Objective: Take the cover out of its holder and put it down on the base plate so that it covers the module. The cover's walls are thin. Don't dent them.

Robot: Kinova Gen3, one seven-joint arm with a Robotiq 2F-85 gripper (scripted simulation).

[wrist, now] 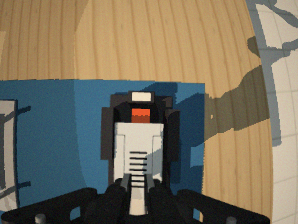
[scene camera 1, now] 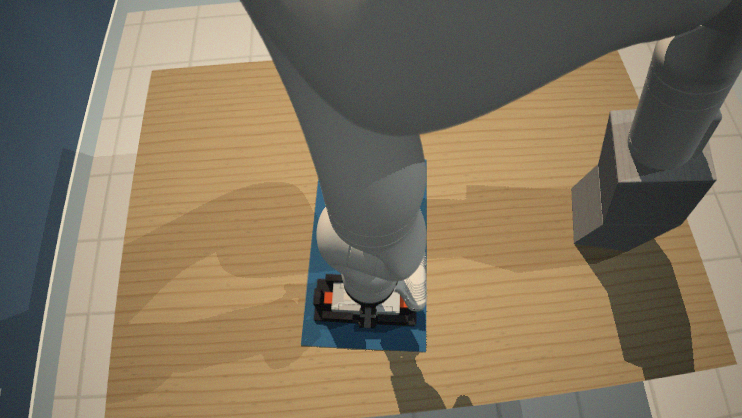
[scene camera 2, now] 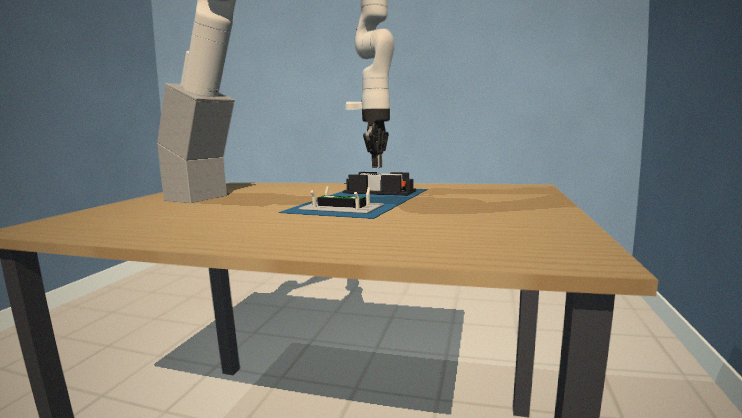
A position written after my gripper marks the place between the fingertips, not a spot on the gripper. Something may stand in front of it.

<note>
I see my gripper point(scene camera 2: 377, 167) and a cover point(wrist: 141, 157).
My gripper also shows in the wrist view point(wrist: 137, 183).
</note>
